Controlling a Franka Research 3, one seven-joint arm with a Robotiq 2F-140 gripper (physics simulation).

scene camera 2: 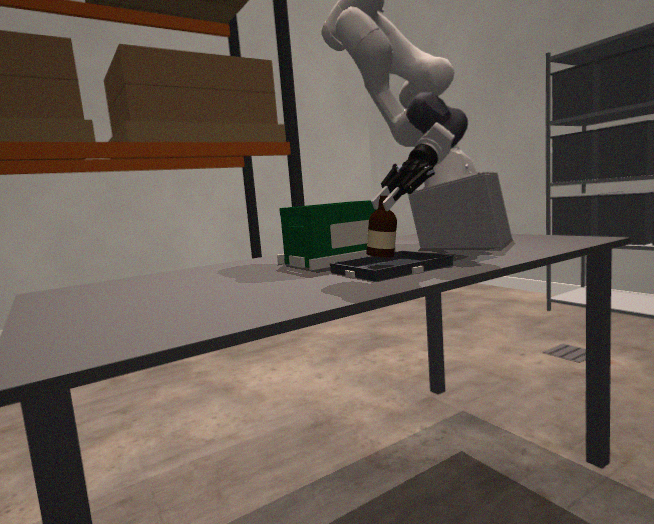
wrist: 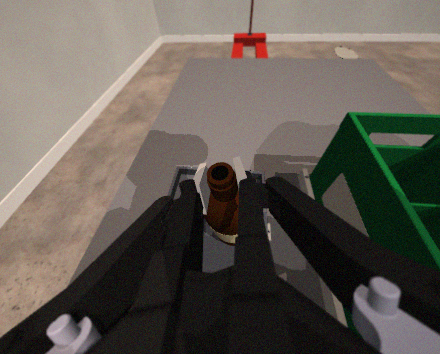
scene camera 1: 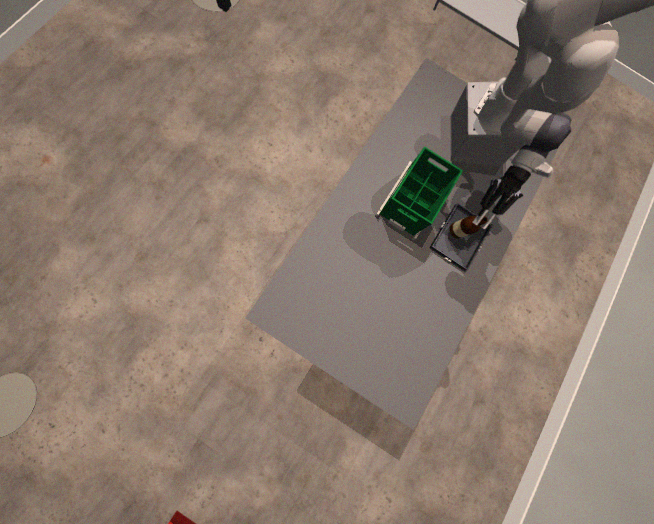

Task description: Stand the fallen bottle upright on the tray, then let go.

Labels:
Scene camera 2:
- my gripper: 379, 206
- brown bottle: 382, 227

